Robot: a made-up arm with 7 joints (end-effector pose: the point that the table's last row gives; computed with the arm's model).
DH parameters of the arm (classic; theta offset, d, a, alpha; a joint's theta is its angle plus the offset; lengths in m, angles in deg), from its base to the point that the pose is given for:
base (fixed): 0 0.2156 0.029 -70
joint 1: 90 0.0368 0.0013 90
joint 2: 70 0.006 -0.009 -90
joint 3: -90 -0.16 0.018 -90
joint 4: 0 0.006 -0.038 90
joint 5: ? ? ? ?
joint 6: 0 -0.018 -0.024 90
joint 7: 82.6 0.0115 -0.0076 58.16
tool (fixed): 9.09 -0.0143 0 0
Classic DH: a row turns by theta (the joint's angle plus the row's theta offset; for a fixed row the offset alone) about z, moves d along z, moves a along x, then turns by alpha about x.
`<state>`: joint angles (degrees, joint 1 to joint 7).
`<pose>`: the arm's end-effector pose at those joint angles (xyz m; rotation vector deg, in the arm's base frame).
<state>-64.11 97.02 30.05 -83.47 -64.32 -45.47 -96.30</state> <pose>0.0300 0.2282 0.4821 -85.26 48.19 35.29</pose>
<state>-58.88 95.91 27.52 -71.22 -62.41 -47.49 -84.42</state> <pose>0.0663 0.2721 0.4692 -93.23 74.83 36.45</pose>
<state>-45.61 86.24 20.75 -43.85 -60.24 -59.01 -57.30</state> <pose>0.1504 0.3639 0.3569 104.37 -140.02 -32.09</pose>
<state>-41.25 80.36 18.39 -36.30 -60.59 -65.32 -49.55</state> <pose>0.1722 0.3795 0.2958 83.25 -131.75 -23.97</pose>
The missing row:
joint 5: 0 -0.174 -0.027 -90
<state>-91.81 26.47 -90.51 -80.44 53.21 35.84 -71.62</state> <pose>0.2957 -0.0841 0.1561 39.18 -93.93 -43.54</pose>
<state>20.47 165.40 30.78 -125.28 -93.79 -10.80 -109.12</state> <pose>0.2059 -0.0538 0.2957 17.41 -1.55 66.06</pose>
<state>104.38 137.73 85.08 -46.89 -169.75 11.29 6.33</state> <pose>0.2729 0.1997 0.2470 -75.06 47.16 120.29</pose>
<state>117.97 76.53 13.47 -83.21 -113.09 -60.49 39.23</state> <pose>-0.1046 0.3185 0.1713 38.21 56.47 -47.99</pose>
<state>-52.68 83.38 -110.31 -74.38 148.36 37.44 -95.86</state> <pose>0.1742 0.1987 0.0817 42.21 8.00 28.51</pose>
